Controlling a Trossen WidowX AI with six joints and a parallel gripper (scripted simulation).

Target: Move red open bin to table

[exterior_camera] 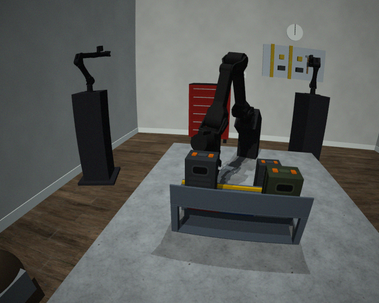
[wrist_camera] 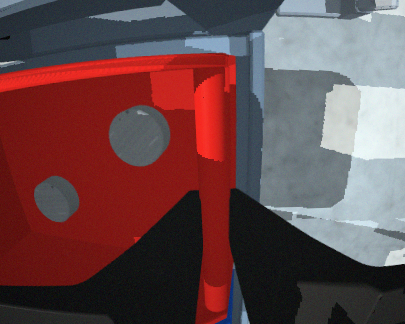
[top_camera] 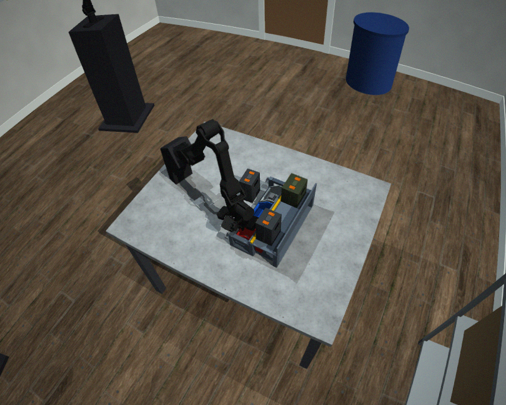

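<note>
Now: hand 60 mm short of the red open bin, 20 mm to the left of it and 20 mm above it. From my hand the other things lie so: yellow rail 130 mm ahead, 70 mm to the left, 40 mm above; grey bin 190 mm to the left, 140 mm ahead, 20 mm below; blue bin 100 mm ahead, 80 mm to the left, 20 mm below.
</note>
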